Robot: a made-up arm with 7 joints. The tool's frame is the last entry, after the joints.
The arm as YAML. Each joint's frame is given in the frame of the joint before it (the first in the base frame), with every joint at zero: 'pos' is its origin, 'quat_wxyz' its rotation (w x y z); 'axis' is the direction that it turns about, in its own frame. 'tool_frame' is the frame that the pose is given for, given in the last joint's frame.
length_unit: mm
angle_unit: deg
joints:
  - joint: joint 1
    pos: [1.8, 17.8, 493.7]
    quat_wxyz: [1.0, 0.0, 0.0, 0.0]
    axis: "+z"
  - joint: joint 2
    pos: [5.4, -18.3, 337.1]
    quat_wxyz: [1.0, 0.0, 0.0, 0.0]
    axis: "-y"
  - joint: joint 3
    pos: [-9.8, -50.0, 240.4]
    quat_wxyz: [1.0, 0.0, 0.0, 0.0]
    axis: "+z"
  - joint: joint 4
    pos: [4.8, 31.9, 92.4]
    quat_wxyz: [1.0, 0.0, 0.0, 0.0]
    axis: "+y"
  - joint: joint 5
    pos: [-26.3, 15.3, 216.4]
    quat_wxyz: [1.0, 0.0, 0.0, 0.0]
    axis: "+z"
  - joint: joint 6
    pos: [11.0, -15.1, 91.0]
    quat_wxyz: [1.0, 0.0, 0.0, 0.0]
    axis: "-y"
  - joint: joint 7
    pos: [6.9, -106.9, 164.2]
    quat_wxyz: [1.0, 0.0, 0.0, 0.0]
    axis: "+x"
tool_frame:
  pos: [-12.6, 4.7, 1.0]
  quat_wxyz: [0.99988, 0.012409, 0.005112, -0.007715]
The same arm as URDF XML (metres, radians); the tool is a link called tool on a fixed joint. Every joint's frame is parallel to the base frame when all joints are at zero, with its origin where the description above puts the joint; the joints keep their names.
<robot name="arm">
  <joint name="joint 1" type="continuous">
    <parent link="base_link"/>
    <child link="link1"/>
    <origin xyz="0.0018 0.0178 0.4937" rpy="0 0 0"/>
    <axis xyz="0 0 1"/>
  </joint>
  <joint name="joint 2" type="continuous">
    <parent link="link1"/>
    <child link="link2"/>
    <origin xyz="0.0054 -0.0183 0.3371" rpy="0 0 0"/>
    <axis xyz="0 -1 0"/>
  </joint>
  <joint name="joint 3" type="continuous">
    <parent link="link2"/>
    <child link="link3"/>
    <origin xyz="-0.0098 -0.05 0.2404" rpy="0 0 0"/>
    <axis xyz="0 0 1"/>
  </joint>
  <joint name="joint 4" type="continuous">
    <parent link="link3"/>
    <child link="link4"/>
    <origin xyz="0.0048 0.0319 0.0924" rpy="0 0 0"/>
    <axis xyz="0 1 0"/>
  </joint>
  <joint name="joint 5" type="continuous">
    <parent link="link4"/>
    <child link="link5"/>
    <origin xyz="-0.0263 0.0153 0.2164" rpy="0 0 0"/>
    <axis xyz="0 0 1"/>
  </joint>
  <joint name="joint 6" type="continuous">
    <parent link="link5"/>
    <child link="link6"/>
    <origin xyz="0.011 -0.0151 0.091" rpy="0 0 0"/>
    <axis xyz="0 -1 0"/>
  </joint>
  <joint name="joint 7" type="continuous">
    <parent link="link6"/>
    <child link="link7"/>
    <origin xyz="0.0069 -0.1069 0.1642" rpy="0 0 0"/>
    <axis xyz="1 0 0"/>
  </joint>
  <joint name="tool_fixed" type="fixed">
    <parent link="link7"/>
    <child link="tool"/>
    <origin xyz="-0.0126 0.0047 0.001" rpy="0.0247 0.0104 -0.0153"/>
  </joint>
  <link name="base_link"/>
  <link name="link1"/>
  <link name="link2"/>
  <link name="link3"/>
  <link name="link4"/>
  <link name="link5"/>
  <link name="link6"/>
  <link name="link7"/>
  <link name="tool"/>
</robot>

